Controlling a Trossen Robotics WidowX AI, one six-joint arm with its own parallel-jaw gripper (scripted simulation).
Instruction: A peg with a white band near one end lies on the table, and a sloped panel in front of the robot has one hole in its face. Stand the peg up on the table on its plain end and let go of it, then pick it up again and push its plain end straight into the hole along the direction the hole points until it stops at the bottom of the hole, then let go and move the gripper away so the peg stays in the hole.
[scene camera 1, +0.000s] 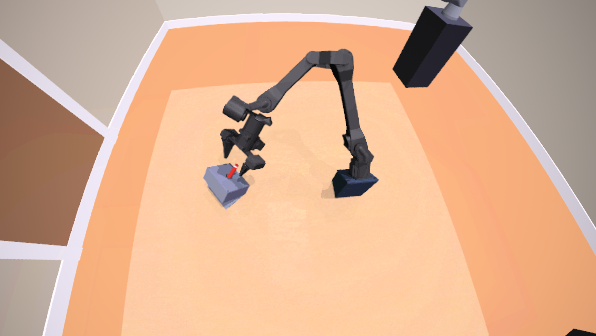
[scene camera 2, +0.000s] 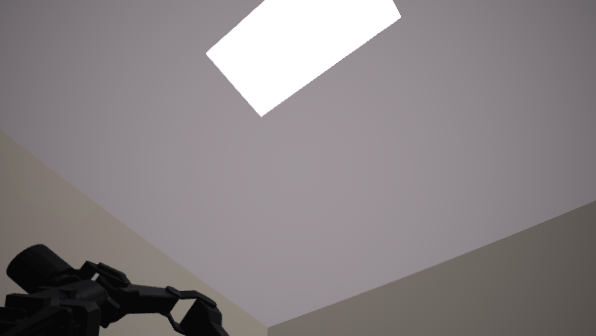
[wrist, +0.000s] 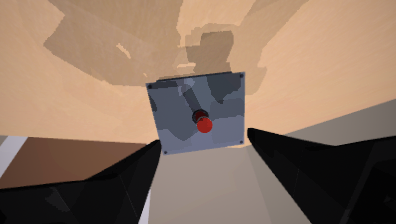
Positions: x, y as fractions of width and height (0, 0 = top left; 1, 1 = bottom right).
Note:
My gripper (scene camera 1: 0.39, 0.50) is open, holding nothing. I also see a grey-blue sloped panel (wrist: 0.44, 0.46).
My gripper also shows in the wrist view (wrist: 0.52, 0.61).

